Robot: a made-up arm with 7 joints. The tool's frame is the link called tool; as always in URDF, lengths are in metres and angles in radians.
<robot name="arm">
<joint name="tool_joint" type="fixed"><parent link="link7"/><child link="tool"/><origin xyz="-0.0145 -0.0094 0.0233" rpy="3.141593 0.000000 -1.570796"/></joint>
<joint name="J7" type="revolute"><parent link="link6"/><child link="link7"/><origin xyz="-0.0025 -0.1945 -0.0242" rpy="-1.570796 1.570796 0.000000"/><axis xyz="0 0 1"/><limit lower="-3.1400" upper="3.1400" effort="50" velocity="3.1"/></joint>
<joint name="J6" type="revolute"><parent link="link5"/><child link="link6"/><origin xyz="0.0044 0.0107 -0.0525" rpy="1.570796 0.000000 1.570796"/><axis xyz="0 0 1"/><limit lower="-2.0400" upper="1.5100" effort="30" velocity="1.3"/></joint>
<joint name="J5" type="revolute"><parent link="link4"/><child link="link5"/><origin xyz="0.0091 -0.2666 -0.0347" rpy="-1.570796 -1.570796 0.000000"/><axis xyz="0 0 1"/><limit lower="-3.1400" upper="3.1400" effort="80" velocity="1.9"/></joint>
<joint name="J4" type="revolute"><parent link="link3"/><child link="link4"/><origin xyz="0.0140 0.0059 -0.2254" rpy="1.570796 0.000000 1.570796"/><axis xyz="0 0 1"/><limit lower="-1.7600" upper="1.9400" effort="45" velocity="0.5"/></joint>
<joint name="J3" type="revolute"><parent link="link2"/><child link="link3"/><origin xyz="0.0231 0.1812 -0.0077" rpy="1.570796 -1.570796 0.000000"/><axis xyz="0 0 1"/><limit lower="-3.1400" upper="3.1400" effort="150" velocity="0.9"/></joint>
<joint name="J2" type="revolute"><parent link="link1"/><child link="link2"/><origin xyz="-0.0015 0.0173 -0.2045" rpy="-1.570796 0.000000 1.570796"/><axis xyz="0 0 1"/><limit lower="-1.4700" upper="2.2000" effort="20" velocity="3"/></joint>
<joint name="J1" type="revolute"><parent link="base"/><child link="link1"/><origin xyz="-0.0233 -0.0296 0.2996" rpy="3.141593 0.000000 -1.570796"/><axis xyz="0 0 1"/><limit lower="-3.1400" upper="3.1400" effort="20" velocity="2.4"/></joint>
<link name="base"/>
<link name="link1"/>
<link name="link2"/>
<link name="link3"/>
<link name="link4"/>
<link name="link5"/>
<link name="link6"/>
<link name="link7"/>
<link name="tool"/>
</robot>
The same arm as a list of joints. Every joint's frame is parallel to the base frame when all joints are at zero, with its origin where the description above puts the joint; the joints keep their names.
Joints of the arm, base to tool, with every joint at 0 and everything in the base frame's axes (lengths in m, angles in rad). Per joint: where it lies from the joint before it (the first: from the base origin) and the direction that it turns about. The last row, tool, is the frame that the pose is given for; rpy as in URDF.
J1: axis 0 0 -1 origin -0.0233 -0.0296 0.2996
J2: axis 0 1 0 origin -0.0173 0.0015 0.2045
J3: axis 0 0 -1 origin -0.0231 -0.0077 0.1812
J4: axis 0 1 0 origin 0.0059 0.014 0.2254
J5: axis 0 0 -1 origin 0.0091 -0.0347 0.2666
J6: axis 0 1 0 origin 0.0107 0.0044 0.0525
J7: axis 0 0 -1 origin -0.0025 -0.0242 0.1945
tool: origin 0.0094 0.0145 -0.0233 rpy 0 0 0
Joint limits (rad, base to tool): -3.14..3.14 -1.47..2.2 -3.14..3.14 -1.76..1.94 -3.14..3.14 -2.04..1.51 -3.14..3.14

